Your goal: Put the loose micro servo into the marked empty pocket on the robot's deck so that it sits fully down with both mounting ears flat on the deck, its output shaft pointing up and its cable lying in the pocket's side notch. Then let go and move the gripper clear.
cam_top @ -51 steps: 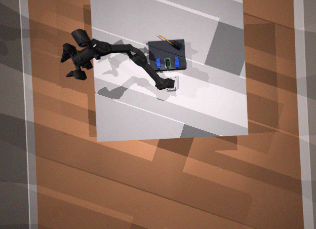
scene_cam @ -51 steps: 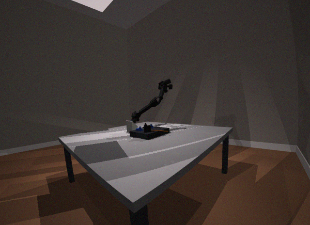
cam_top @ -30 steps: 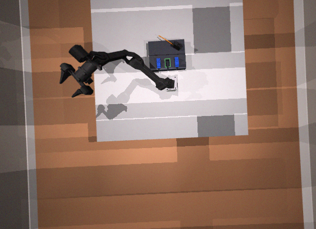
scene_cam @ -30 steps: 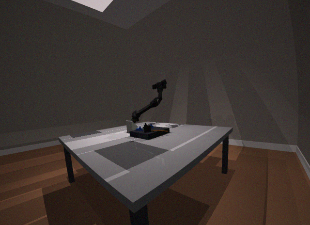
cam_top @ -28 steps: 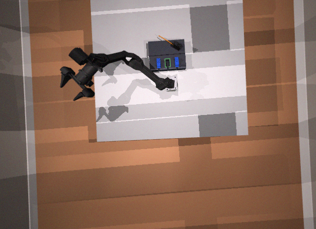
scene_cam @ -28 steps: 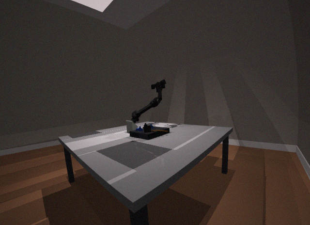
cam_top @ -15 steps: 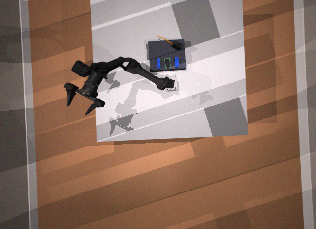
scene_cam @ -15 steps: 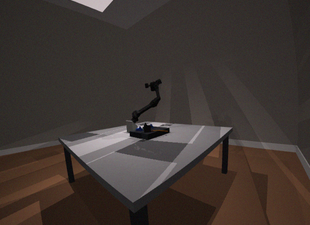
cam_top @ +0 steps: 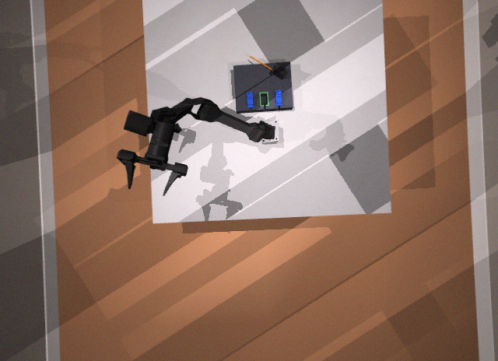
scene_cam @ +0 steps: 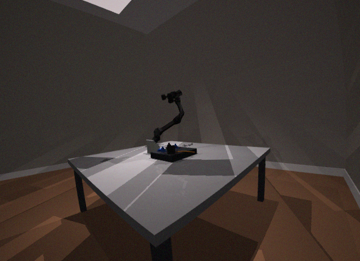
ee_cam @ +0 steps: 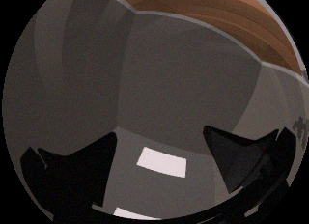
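The deck lies 58 cm ahead of my gripper tip, 32 cm to the right of it and 58 cm below it.
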